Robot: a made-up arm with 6 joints.
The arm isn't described. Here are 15 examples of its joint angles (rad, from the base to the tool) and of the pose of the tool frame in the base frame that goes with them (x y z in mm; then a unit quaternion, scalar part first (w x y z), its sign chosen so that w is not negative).
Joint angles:
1: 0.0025 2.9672 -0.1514 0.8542 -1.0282 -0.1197
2: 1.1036 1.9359 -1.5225 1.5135 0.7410 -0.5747
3: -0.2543 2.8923 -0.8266 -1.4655 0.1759 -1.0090
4: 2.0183 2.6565 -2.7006 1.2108 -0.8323 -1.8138
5: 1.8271 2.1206 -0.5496 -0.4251 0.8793 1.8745
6: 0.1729 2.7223 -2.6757 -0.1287 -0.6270 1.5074
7: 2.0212 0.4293 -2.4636 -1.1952 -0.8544 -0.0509
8: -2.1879 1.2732 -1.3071 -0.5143 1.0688 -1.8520
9: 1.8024 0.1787 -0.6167 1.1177 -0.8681 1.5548
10: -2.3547 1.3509 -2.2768 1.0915 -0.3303 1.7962
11: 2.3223 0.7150 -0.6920 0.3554 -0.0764 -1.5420
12: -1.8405 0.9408 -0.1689 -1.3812 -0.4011 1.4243
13: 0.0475 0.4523 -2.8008 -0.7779 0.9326 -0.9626
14: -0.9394 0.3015 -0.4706 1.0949 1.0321 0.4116
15: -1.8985 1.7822 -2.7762 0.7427 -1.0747 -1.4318
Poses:
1: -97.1 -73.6 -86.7 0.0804 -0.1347 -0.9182 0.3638
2: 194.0 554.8 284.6 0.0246 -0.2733 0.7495 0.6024
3: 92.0 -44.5 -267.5 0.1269 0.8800 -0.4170 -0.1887
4: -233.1 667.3 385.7 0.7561 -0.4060 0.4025 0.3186
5: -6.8 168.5 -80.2 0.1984 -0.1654 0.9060 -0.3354
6: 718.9 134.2 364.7 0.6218 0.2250 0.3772 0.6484
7: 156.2 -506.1 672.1 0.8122 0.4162 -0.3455 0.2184
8: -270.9 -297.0 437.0 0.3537 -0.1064 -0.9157 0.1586
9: 52.0 119.0 545.5 0.3945 -0.4208 -0.1281 -0.8068
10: -160.7 -115.0 883.5 0.9455 -0.0229 -0.2421 0.2165
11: -213.8 233.2 446.8 0.6401 -0.6481 -0.1105 0.3975
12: -32.1 -279.2 131.0 0.4210 0.6535 0.5792 -0.2452
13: -544.6 -90.0 637.2 0.7254 0.2446 0.1710 -0.6203
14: 180.2 -99.5 386.3 0.4535 0.5494 0.5686 0.4113
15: -129.5 -170.9 861.7 0.1722 0.1867 -0.3206 -0.9125
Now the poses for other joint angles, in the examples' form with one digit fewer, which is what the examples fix.
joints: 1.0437 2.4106 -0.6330 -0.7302 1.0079 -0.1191
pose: 122 82 -116 0.378 0.703 -0.483 0.360
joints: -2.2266 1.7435 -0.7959 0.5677 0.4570 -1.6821
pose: -218 -328 53 0.098 0.481 0.854 -0.170
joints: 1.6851 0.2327 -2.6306 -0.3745 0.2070 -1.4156
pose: 83 -646 561 0.935 0.342 0.092 -0.032
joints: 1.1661 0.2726 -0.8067 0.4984 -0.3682 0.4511
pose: 62 94 620 0.500 0.044 0.313 0.806
